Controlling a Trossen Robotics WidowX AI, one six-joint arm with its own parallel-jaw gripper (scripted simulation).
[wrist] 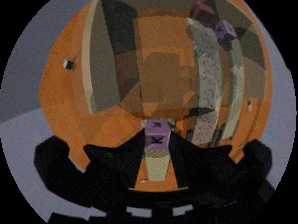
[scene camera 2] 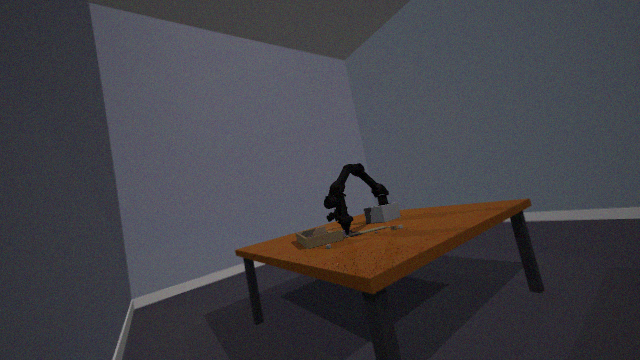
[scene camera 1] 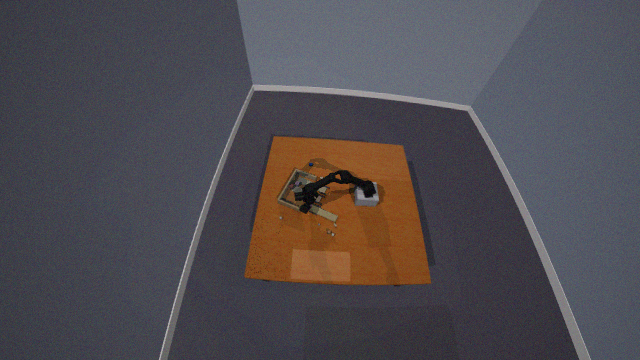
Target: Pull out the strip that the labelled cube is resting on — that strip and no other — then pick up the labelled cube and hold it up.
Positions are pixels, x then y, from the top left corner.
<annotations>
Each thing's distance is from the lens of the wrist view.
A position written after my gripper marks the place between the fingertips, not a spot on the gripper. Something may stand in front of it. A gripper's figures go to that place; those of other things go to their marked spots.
my gripper (wrist: 156, 130): 11 cm
pale strip (wrist: 157, 160): 18 cm
</annotations>
